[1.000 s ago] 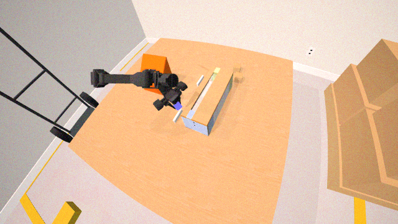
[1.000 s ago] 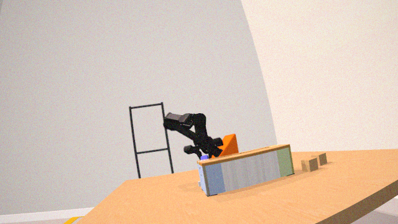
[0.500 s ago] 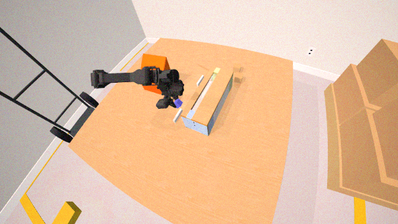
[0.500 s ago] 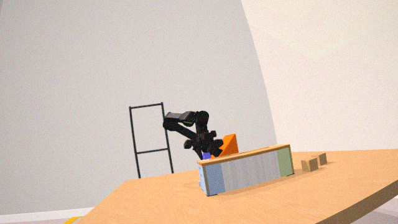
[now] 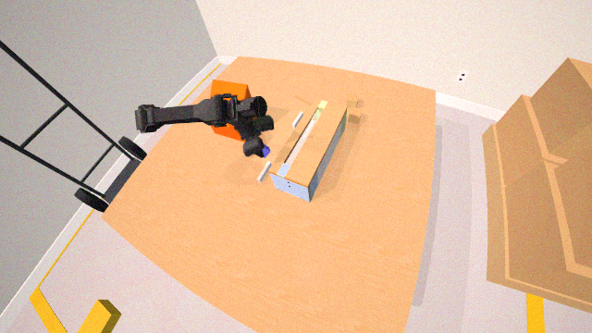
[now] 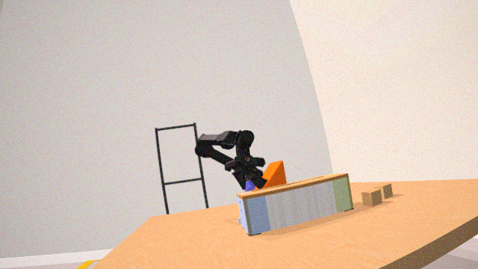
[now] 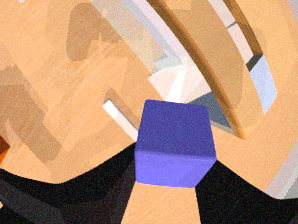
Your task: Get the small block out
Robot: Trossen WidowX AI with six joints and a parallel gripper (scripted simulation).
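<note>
My gripper tip is now 1 cm to the right of the blue block and 1 cm below it. Also, from my gripper tip: long wooden box (8 cm ahead, 15 cm to the left, 7 cm below).
</note>
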